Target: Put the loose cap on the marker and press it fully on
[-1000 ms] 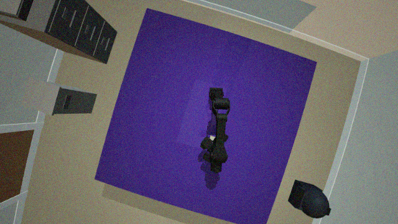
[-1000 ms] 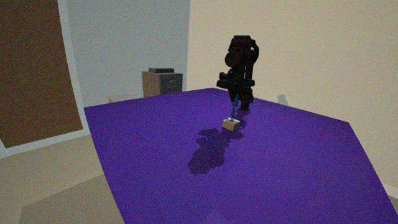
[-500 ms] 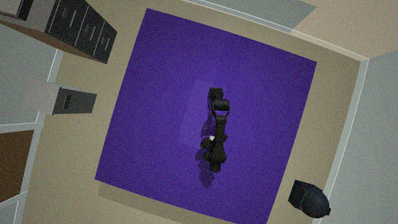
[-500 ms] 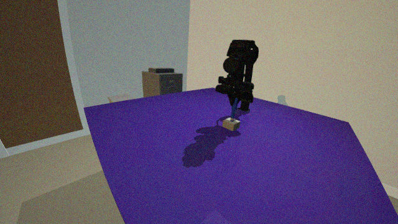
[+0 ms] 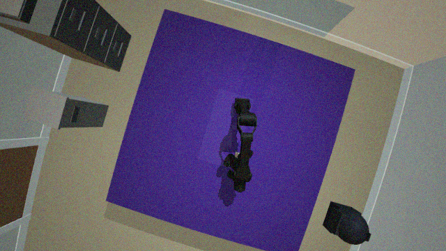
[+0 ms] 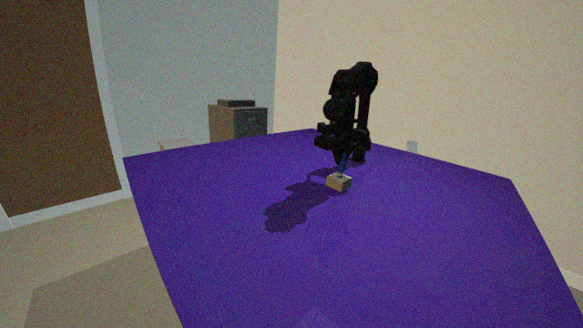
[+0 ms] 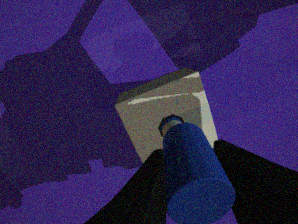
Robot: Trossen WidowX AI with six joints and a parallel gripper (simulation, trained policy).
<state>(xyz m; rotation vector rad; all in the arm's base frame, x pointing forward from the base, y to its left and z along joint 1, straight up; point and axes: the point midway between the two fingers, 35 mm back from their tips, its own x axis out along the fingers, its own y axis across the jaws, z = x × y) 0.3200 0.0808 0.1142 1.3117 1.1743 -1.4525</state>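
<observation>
The blue marker cap lies 10 mm above my gripper tip. Round my gripper tip: tan holder block 60 mm below, 10 mm to the left.
</observation>
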